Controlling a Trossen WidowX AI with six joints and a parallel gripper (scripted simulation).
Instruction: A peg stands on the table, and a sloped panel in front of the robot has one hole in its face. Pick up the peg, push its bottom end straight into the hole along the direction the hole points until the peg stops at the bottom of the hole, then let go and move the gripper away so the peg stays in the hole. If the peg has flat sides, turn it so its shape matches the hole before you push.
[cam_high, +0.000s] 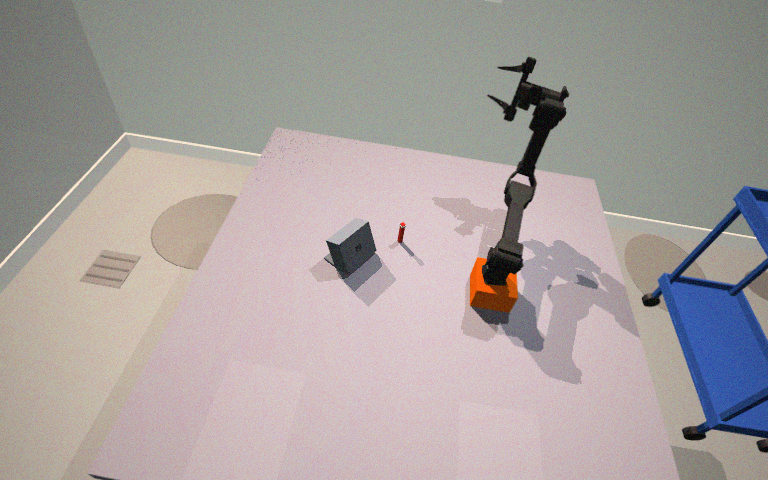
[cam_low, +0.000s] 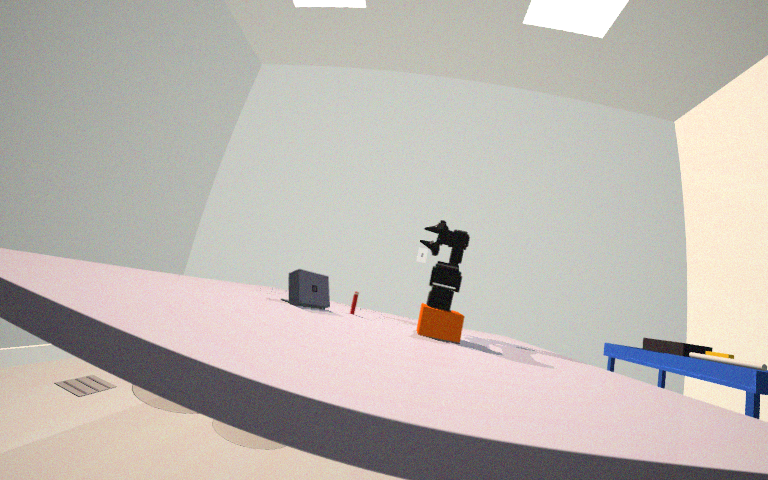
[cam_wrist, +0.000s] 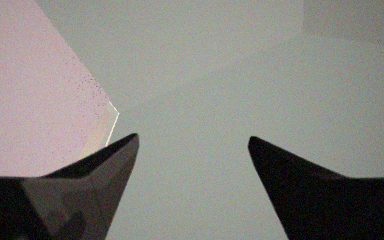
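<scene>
Now: the red square peg 24 cm ahead of my gripper tip, 30 cm to the left of it and 36 cm below it. Round my gripper tip: sloped panel (40 cm ahead, 38 cm to the left, 37 cm below).
</scene>
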